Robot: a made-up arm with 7 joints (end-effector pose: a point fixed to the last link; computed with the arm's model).
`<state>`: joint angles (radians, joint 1 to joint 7).
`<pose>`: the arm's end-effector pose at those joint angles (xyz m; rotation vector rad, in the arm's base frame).
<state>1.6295 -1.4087 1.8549 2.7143 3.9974 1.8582 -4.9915</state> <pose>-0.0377 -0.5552 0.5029 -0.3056 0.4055 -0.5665</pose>
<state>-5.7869 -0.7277 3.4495 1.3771 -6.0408 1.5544 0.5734</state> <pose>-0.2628 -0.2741 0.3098 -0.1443 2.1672 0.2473</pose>
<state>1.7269 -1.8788 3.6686 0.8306 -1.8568 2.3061 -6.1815</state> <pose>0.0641 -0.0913 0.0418 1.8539 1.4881 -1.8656</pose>
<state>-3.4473 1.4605 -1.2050 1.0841 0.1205 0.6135 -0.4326</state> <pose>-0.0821 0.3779 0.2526 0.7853 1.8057 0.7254</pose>
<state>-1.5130 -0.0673 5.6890 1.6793 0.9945 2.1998 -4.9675</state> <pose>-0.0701 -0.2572 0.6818 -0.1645 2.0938 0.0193</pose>
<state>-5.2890 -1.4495 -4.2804 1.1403 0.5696 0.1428 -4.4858</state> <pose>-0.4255 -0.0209 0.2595 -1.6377 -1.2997 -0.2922</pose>
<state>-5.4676 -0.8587 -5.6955 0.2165 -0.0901 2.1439 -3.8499</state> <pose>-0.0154 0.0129 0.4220 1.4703 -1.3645 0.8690</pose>
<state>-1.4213 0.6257 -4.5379 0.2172 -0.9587 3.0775 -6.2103</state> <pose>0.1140 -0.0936 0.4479 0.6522 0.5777 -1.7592</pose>
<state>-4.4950 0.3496 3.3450 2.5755 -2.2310 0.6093 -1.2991</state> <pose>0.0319 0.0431 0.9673 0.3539 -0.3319 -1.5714</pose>
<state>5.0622 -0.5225 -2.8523 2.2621 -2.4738 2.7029 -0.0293</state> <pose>-0.0994 0.3350 0.7257 1.5900 0.1216 1.3097</pose>
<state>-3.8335 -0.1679 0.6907 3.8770 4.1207 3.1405 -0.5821</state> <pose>0.1607 0.0153 0.6809 -1.6509 -1.7030 0.6841</pose>
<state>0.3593 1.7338 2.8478 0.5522 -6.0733 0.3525 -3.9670</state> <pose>0.0568 0.1151 0.6165 1.6380 0.6111 -2.5852</pose>
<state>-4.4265 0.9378 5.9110 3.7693 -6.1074 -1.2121 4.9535</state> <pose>-0.1017 0.1589 0.7168 0.3038 1.1541 -2.3233</pose>
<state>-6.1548 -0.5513 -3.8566 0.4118 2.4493 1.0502 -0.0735</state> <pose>-0.1996 0.1185 0.2733 -2.6672 -0.5309 1.1759</pose>
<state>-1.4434 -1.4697 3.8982 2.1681 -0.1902 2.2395 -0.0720</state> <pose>-0.2119 0.3656 0.1978 0.5600 1.8664 -1.4073</pose>
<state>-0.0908 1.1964 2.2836 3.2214 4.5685 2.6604 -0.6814</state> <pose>0.4642 -0.0092 0.4458 -2.0931 -1.0715 0.6163</pose>
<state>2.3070 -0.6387 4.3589 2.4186 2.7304 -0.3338 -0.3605</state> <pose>0.4189 -0.1306 0.6719 -0.1047 1.4060 -0.0698</pose>
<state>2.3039 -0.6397 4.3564 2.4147 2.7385 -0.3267 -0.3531</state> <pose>0.4194 -0.1315 0.6711 -0.0935 1.4041 -0.0599</pose>
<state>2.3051 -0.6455 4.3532 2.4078 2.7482 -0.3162 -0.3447</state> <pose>0.4220 -0.1312 0.6682 -0.0817 1.4045 -0.0419</pose>
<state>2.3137 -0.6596 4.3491 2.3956 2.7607 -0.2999 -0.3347</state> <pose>0.4278 -0.1288 0.6613 -0.0690 1.4090 -0.0093</pose>
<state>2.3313 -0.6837 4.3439 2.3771 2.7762 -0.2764 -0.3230</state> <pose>0.4376 -0.1235 0.6497 -0.0551 1.4186 0.0399</pose>
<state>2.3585 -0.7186 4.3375 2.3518 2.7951 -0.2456 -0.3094</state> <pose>0.4509 -0.1143 0.6326 -0.0392 1.4344 0.1069</pose>
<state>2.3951 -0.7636 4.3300 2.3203 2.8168 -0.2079 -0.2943</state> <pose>0.4669 -0.1004 0.6101 -0.0209 1.4565 0.1898</pose>
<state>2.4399 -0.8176 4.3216 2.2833 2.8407 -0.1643 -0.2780</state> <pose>0.4840 -0.0813 0.5824 0.0000 1.4854 0.2856</pose>
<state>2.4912 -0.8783 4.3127 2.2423 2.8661 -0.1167 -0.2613</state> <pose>0.5002 -0.0567 0.5505 0.0231 1.5207 0.3897</pose>
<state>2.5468 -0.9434 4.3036 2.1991 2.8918 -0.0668 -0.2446</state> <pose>0.5136 -0.0274 0.5158 0.0482 1.5619 0.4969</pose>
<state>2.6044 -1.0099 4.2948 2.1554 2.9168 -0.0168 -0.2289</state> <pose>0.5227 0.0054 0.4798 0.0736 1.6076 0.6018</pose>
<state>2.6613 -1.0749 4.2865 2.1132 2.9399 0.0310 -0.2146</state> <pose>0.5267 0.0396 0.4445 0.0979 1.6563 0.6993</pose>
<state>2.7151 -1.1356 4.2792 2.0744 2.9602 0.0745 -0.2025</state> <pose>0.5258 0.0729 0.4117 0.1192 1.7054 0.7856</pose>
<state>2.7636 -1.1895 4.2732 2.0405 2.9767 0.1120 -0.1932</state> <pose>0.5213 0.1034 0.3828 0.1354 1.7521 0.8578</pose>
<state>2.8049 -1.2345 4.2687 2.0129 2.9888 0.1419 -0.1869</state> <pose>0.5146 0.1292 0.3591 0.1454 1.7934 0.9148</pose>
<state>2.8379 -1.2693 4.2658 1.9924 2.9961 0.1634 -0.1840</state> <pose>0.5075 0.1495 0.3410 0.1480 1.8267 0.9563</pose>
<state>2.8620 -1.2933 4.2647 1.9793 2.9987 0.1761 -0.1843</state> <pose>0.5015 0.1640 0.3290 0.1434 1.8503 0.9834</pose>
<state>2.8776 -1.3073 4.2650 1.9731 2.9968 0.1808 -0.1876</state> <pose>0.4975 0.1730 0.3222 0.1323 1.8641 0.9975</pose>
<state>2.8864 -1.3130 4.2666 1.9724 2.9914 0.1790 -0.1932</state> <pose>0.4954 0.1777 0.3199 0.1159 1.8695 1.0016</pose>
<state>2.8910 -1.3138 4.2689 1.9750 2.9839 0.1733 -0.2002</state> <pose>0.4946 0.1798 0.3200 0.0967 1.8699 0.9995</pose>
